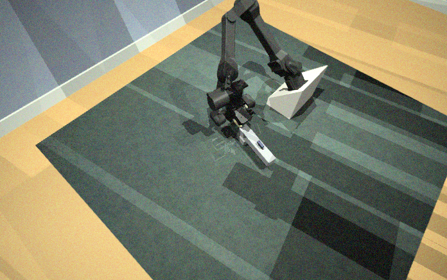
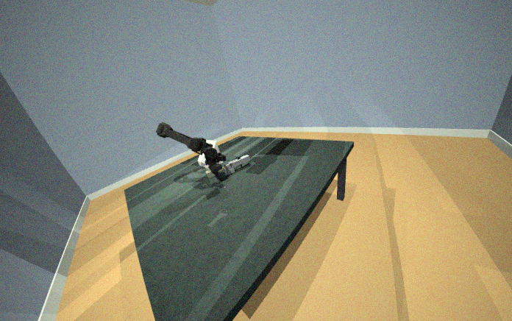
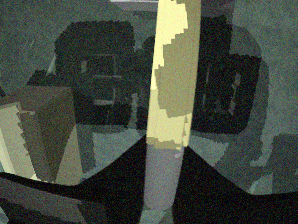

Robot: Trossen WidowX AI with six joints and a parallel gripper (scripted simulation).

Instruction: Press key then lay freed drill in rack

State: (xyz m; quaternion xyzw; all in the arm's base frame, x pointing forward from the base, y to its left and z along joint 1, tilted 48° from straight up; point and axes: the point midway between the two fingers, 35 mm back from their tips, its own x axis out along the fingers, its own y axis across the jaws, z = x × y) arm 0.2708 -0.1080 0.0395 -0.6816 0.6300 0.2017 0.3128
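The drill is 1 cm ahead of my gripper tip, 5 cm to the left of it and 3 cm above it. Also, from my gripper tip: rack (8 cm behind); dark blue key (2 cm ahead, 18 cm to the left, 3 cm above).
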